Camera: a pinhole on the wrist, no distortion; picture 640 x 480 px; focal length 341.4 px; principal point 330.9 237.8 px. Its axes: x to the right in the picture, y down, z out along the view. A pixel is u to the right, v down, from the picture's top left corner.
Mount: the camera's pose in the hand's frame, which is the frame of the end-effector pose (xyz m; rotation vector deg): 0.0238 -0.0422 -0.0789 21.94 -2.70 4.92
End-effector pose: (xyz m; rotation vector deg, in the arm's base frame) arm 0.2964 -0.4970 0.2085 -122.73 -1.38 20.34
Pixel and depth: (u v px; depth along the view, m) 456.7 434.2 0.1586
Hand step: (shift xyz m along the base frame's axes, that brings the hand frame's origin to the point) 0.0398 0.1034 -0.0613
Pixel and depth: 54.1 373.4 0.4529
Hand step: -0.4481 0.2969 -0.0510
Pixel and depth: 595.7 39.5 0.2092
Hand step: 0.1874 0.2185 0.0922
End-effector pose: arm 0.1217 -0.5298 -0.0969 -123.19 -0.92 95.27
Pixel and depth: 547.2 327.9 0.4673
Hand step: -0.2848 0.2836 -0.3256
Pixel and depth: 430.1 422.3 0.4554
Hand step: -0.3825 0.1497 -0.2049
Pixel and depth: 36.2 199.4 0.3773
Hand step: -0.2453 0.2200 0.3199
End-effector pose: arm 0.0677 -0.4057 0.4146 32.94 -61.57 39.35
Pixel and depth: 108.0 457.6 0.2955
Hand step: -0.2162 -0.2196 -0.0851
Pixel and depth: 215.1 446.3 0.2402
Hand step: -0.1360 -0.1577 -0.0008
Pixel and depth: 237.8 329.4 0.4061
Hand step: -0.1528 -0.3289 0.0130
